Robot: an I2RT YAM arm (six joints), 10 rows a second.
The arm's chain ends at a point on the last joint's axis. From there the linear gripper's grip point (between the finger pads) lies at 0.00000 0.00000 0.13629 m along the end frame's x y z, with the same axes.
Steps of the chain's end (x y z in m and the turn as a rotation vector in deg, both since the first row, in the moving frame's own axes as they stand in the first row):
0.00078 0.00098 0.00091 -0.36 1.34 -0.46
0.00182 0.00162 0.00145 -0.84 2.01 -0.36
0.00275 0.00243 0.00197 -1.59 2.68 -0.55
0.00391 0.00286 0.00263 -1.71 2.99 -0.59
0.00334 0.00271 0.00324 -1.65 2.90 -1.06
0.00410 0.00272 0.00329 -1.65 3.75 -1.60
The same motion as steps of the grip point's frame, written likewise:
0.00397 0.00182 0.00087 -0.36 1.34 -0.46
0.00661 0.00360 0.00135 -0.84 2.01 -0.36
0.00914 0.00618 0.00177 -1.59 2.68 -0.55
0.01104 0.00689 0.00238 -1.71 2.99 -0.59
0.01027 0.00657 0.00301 -1.65 2.90 -1.06
0.01307 0.00652 0.00294 -1.65 3.75 -1.60

